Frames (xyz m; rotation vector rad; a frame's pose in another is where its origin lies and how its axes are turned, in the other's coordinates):
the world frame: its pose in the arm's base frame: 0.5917 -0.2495 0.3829 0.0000 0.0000 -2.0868
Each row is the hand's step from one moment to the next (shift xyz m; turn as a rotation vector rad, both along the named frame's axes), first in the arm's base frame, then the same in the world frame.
Working: the arm's base frame: its pose in the world frame: 0.0749 -0.6378 -0.3829 0.0000 0.0000 2.0868

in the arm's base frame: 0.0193 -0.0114 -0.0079 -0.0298 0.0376 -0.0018
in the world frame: 0.0004 0.0224 -0.0079 -0.0180 -0.0445 -0.0018
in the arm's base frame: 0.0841 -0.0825 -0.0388 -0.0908 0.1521 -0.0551
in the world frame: 0.0303 0.1139 -0.0388 -0.0875 -0.1540 -0.0551
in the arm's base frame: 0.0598 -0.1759 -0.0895 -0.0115 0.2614 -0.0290
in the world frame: 0.1235 0.1388 -0.0895 -0.2217 -0.1390 -0.0290
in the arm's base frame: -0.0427 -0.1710 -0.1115 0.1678 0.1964 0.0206
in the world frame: 0.1698 0.0472 -0.1115 -0.2536 0.0490 0.0206
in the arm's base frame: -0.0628 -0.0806 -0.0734 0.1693 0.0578 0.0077
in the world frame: 0.1011 -0.0149 -0.0734 -0.1338 0.1187 0.0077
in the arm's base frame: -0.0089 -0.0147 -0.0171 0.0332 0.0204 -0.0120
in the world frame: 0.0172 -0.0005 -0.0171 -0.0341 0.0188 -0.0120
